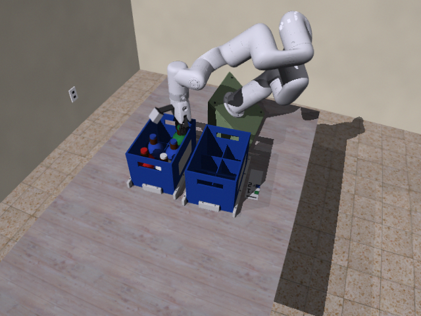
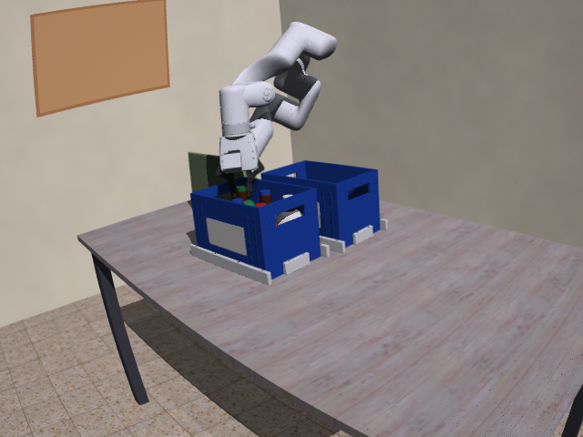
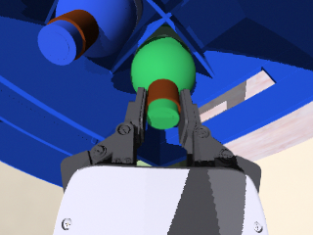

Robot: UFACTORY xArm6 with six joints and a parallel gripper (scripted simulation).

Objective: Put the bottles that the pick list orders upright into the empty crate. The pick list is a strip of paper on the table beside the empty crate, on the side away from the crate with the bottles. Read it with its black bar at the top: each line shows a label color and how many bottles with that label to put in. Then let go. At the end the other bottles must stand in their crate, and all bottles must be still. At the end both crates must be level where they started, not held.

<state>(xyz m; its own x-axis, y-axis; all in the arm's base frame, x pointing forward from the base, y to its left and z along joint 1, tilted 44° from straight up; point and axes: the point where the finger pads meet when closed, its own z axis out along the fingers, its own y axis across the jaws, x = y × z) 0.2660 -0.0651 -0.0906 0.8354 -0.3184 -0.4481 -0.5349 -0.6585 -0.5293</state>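
Right now the green-labelled bottle is 70 mm below my hand. Round my hand: white-labelled bottle (180 mm ahead, 40 mm to the left, 70 mm below); blue-labelled bottle (90 mm ahead, 20 mm to the left, 70 mm below); red-label bottle (190 mm ahead, 50 mm to the right, 70 mm below).
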